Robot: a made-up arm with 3 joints. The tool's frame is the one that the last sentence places.
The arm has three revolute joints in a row. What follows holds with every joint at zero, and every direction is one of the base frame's. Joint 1 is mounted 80.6 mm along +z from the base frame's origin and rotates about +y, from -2.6 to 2.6 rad. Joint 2 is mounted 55.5 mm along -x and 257.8 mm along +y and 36.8 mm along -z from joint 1 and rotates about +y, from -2.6 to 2.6 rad. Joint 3 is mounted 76.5 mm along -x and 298.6 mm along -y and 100.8 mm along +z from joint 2 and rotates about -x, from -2.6 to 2.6 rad. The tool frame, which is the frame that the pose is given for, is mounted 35.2 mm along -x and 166.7 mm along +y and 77 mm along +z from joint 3; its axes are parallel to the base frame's.
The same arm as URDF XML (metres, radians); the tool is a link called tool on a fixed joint. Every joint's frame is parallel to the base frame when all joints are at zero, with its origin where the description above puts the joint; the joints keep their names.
<robot name="arm">
  <joint name="joint 1" type="revolute">
    <parent link="base_link"/>
    <child link="link1"/>
    <origin xyz="0 0 0.0806" rpy="0 0 0"/>
    <axis xyz="0 1 0"/>
    <limit lower="-2.6" upper="2.6"/>
  </joint>
  <joint name="joint 2" type="revolute">
    <parent link="link1"/>
    <child link="link2"/>
    <origin xyz="-0.0555 0.2578 -0.0368" rpy="0 0 0"/>
    <axis xyz="0 1 0"/>
    <limit lower="-2.6" upper="2.6"/>
  </joint>
  <joint name="joint 3" type="revolute">
    <parent link="link2"/>
    <child link="link3"/>
    <origin xyz="-0.0765 -0.2986 0.1008" rpy="0 0 0"/>
    <axis xyz="-1 0 0"/>
    <limit lower="-2.6" upper="2.6"/>
  </joint>
  <joint name="tool_joint" type="fixed">
    <parent link="link3"/>
    <child link="tool"/>
    <origin xyz="-0.0352 0.1667 0.077" rpy="0 0 0"/>
  </joint>
  <link name="base_link"/>
  <link name="link1"/>
  <link name="link2"/>
  <link name="link3"/>
  <link name="tool"/>
</robot>

